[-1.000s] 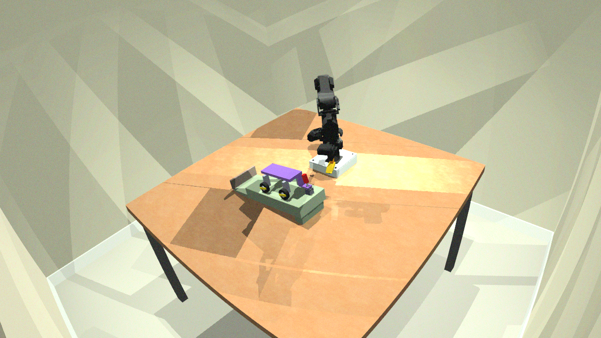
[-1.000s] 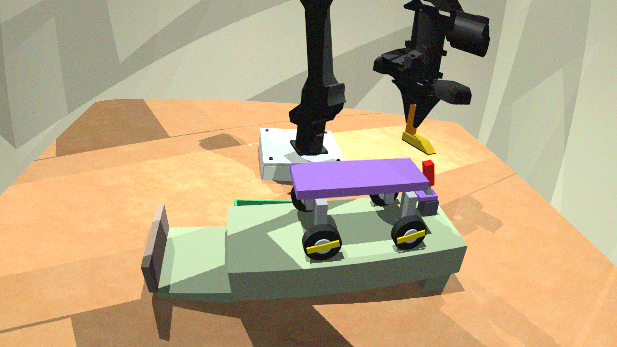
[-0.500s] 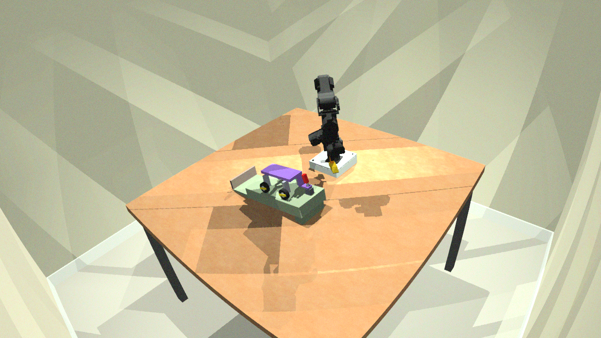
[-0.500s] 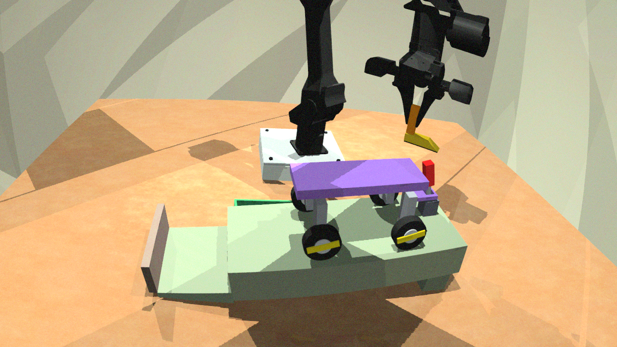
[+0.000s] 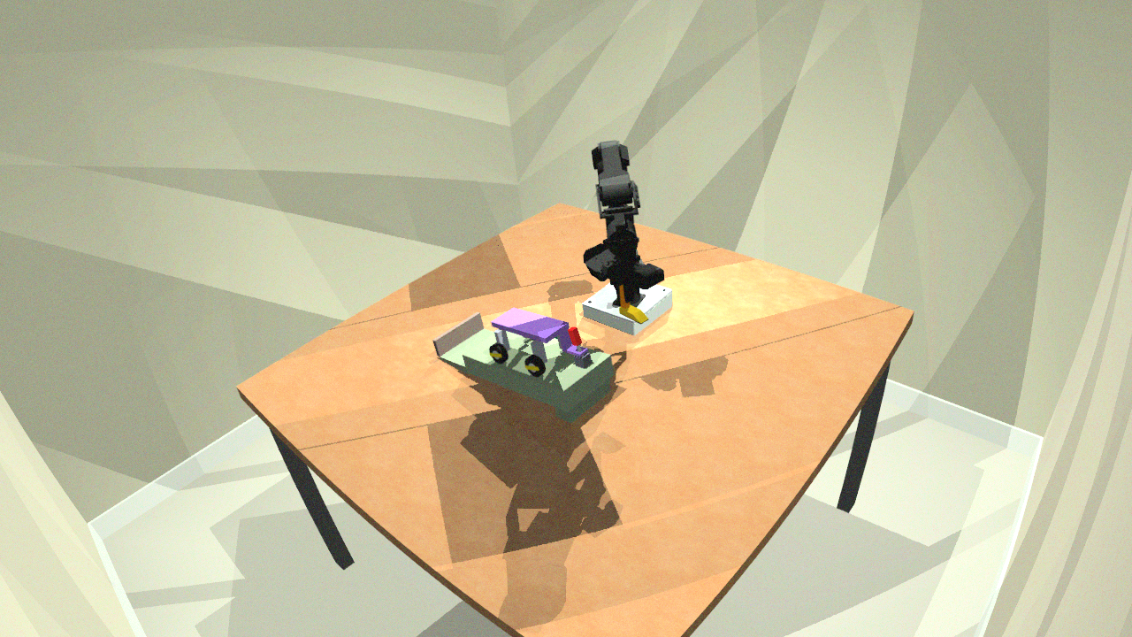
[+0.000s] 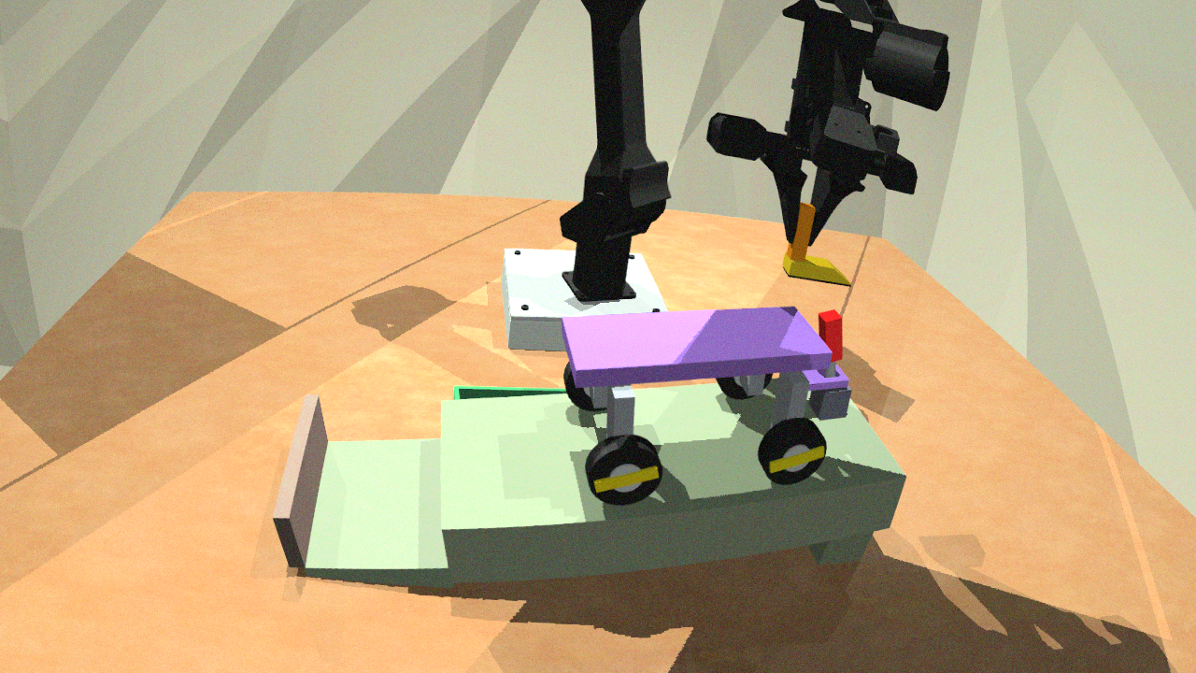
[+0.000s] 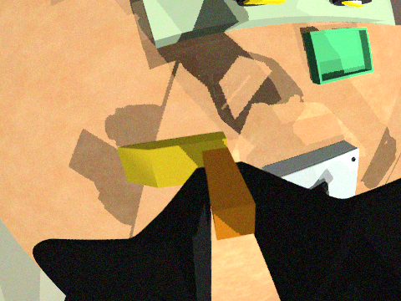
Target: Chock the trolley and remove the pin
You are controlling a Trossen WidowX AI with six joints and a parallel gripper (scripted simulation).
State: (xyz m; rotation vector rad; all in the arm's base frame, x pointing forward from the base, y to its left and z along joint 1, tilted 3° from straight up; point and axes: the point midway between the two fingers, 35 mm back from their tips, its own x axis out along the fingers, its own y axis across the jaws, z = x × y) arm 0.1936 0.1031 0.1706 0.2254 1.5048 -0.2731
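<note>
My gripper tip is 13 cm short of the red-headed stop pin, 4 cm to the left of it and 4 cm above it. From my gripper tip the other things lie so: purple trolley (16 cm to the right, 13 cm ahead, 6 cm below); pale green ramp (16 cm to the right, 13 cm below, 13 cm ahead); yellow chock (2 cm to the left, 1 cm below, 1 cm ahead).
</note>
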